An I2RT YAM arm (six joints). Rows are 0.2 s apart.
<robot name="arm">
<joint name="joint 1" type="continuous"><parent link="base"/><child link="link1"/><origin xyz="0.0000 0.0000 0.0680" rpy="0.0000 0.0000 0.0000"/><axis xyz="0 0 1"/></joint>
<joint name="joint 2" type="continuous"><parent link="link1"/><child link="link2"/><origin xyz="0.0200 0.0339 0.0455" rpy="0.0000 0.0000 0.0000"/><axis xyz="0 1 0"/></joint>
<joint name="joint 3" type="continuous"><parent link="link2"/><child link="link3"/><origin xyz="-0.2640 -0.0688 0.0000" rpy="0.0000 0.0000 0.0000"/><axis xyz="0 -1 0"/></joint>
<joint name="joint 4" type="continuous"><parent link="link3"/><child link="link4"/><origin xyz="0.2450 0.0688 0.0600" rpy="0.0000 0.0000 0.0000"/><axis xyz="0 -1 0"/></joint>
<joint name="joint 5" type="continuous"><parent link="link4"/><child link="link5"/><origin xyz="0.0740 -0.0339 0.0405" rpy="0.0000 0.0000 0.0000"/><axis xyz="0 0 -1"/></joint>
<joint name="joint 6" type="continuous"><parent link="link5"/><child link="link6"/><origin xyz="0.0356 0.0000 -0.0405" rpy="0.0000 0.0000 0.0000"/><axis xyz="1 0 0"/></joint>
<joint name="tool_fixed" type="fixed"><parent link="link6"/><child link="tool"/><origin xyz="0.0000 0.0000 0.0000" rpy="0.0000 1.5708 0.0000"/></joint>
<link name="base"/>
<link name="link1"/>
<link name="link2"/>
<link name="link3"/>
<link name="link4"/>
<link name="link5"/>
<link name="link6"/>
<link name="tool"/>
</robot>
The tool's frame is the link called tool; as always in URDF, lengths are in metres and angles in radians. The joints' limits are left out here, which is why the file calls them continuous.
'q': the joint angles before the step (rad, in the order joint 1, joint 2, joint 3, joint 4, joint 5, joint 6). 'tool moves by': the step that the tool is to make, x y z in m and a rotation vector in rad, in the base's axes. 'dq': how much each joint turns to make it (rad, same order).
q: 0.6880 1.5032 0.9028 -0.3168 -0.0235 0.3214
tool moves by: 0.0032 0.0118 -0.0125 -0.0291 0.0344 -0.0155
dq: 0.0252 0.0687 0.0251 -0.0011 0.0241 0.0328
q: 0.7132 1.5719 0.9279 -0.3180 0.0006 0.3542
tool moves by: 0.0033 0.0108 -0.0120 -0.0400 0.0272 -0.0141
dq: 0.0218 0.0674 0.0303 -0.0101 0.0298 0.0233
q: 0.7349 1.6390 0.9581 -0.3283 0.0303 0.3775
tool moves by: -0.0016 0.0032 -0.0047 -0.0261 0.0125 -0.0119
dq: 0.0130 0.0186 0.0063 -0.0153 0.0222 0.0157
